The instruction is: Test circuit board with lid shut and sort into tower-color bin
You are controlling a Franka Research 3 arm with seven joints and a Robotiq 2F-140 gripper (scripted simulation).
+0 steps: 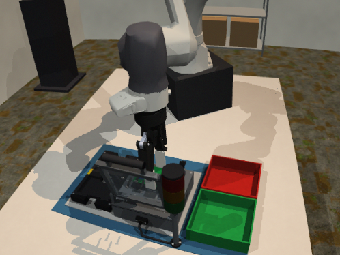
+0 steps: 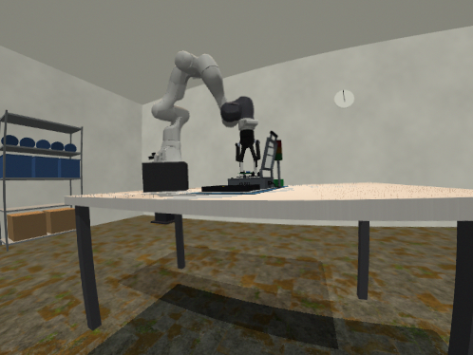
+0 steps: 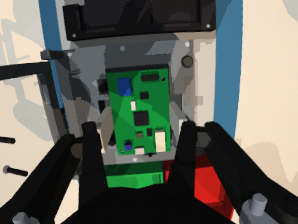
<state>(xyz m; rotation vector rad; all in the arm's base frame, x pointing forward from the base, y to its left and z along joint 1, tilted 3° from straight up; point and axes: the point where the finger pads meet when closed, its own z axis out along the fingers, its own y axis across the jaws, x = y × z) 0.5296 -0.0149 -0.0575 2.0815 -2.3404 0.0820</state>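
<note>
Now: the green circuit board 2 cm below my hand. Also, from my hand: green bin 7 cm ahead, 19 cm to the left, 9 cm below; then tester plate 1 cm ahead, 4 cm below; then clear lid 12 cm ahead, 2 cm to the right, 7 cm above.
</note>
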